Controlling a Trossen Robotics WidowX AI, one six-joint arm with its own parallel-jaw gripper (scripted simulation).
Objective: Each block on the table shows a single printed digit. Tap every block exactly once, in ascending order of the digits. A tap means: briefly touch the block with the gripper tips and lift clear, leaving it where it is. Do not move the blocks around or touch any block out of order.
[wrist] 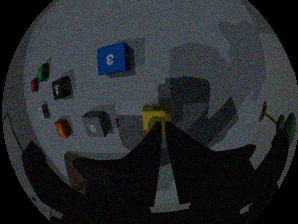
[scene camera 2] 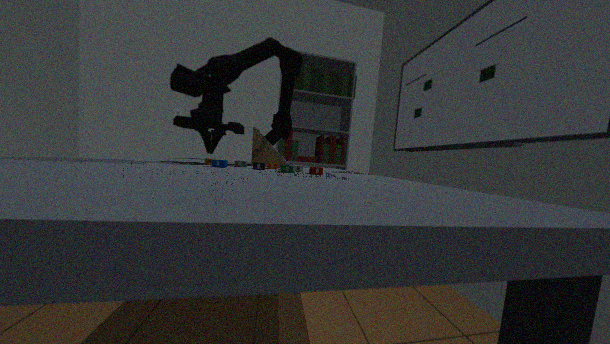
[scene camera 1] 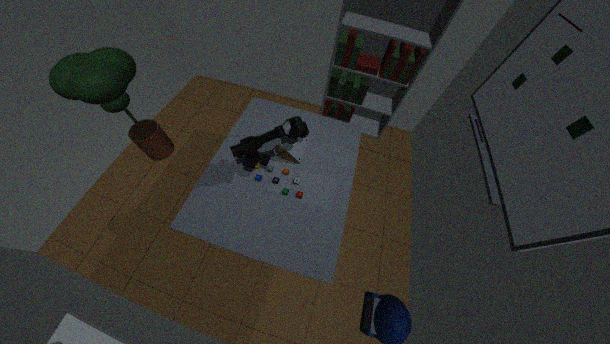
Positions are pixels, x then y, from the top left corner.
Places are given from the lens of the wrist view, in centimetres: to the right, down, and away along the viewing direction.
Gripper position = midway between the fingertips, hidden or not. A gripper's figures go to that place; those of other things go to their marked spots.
my gripper (wrist: pixel 162 125): 1, 1, 10
blue block (wrist: pixel 115 57): -4, -6, 8
